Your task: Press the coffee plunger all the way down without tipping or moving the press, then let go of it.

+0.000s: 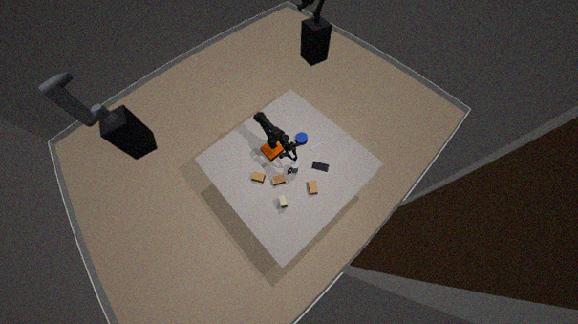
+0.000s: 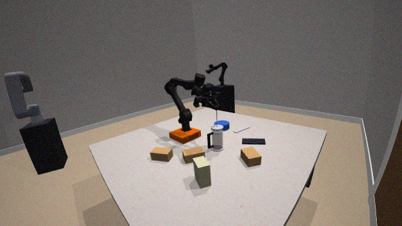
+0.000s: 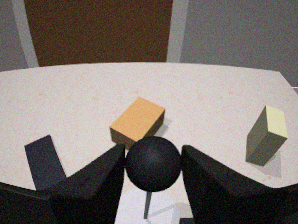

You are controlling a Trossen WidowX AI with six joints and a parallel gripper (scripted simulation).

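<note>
The coffee press lies 10 mm behind my gripper tip, 20 mm to the right of it and 130 mm below it. From my gripper tip the other things lie so: black slab: 80 mm ahead, 220 mm to the left, 260 mm below; pale block: 200 mm ahead, 240 mm to the right, 200 mm below.
</note>
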